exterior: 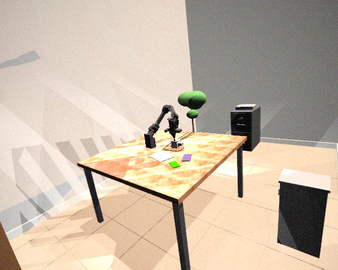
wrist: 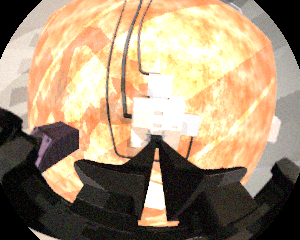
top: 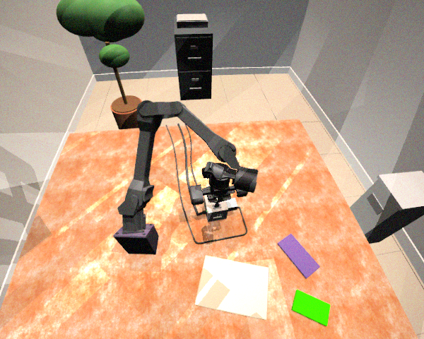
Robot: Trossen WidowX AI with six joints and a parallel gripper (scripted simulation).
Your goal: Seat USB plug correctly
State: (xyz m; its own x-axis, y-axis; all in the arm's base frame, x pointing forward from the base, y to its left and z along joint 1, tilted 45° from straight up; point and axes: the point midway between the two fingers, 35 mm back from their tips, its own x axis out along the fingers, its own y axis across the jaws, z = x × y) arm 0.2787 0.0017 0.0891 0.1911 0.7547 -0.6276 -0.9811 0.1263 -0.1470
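My gripper tip is 2 cm above the dark USB plug. Also, from my gripper tip: sheet (27 cm to the right, 10 cm below); then green card (23 cm ahead, 38 cm to the right, 10 cm below); then purple card (26 cm ahead, 21 cm to the right, 10 cm below).
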